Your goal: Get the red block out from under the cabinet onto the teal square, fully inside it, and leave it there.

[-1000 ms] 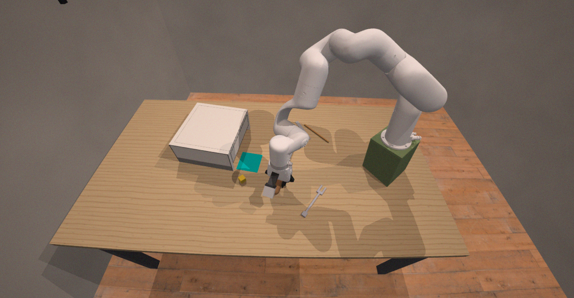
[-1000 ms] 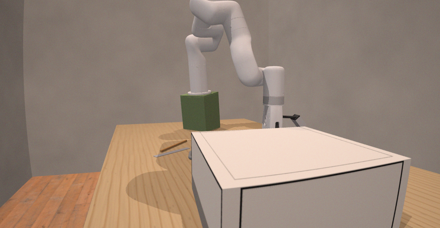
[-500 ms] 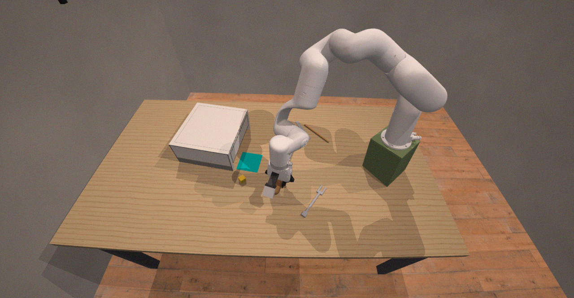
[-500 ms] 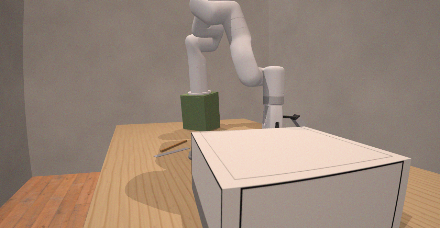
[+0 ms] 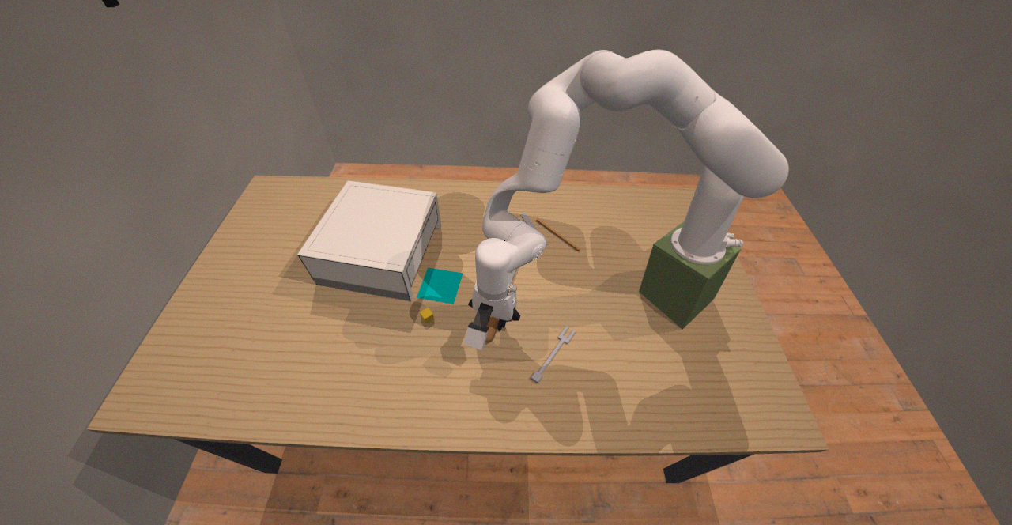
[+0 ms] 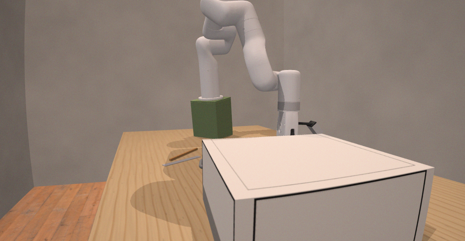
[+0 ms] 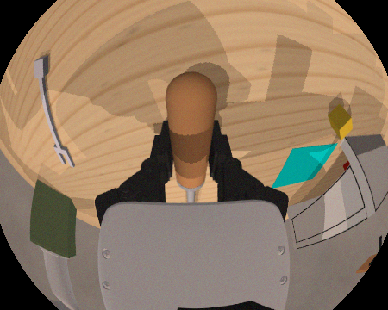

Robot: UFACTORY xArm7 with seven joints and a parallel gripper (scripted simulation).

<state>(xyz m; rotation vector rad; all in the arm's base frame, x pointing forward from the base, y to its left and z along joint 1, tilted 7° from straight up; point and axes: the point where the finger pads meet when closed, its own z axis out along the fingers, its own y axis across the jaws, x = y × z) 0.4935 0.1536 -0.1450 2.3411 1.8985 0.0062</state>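
Right now the grey strip is 80 mm behind my hand, 350 mm to the right of it and 20 mm below it. Also, from my hand: hook tool (10 mm ahead, 130 mm to the right, 10 mm below); grey fork (150 mm behind, 70 mm to the left, 20 mm below); small yellow cube (170 mm ahead, 10 mm below).
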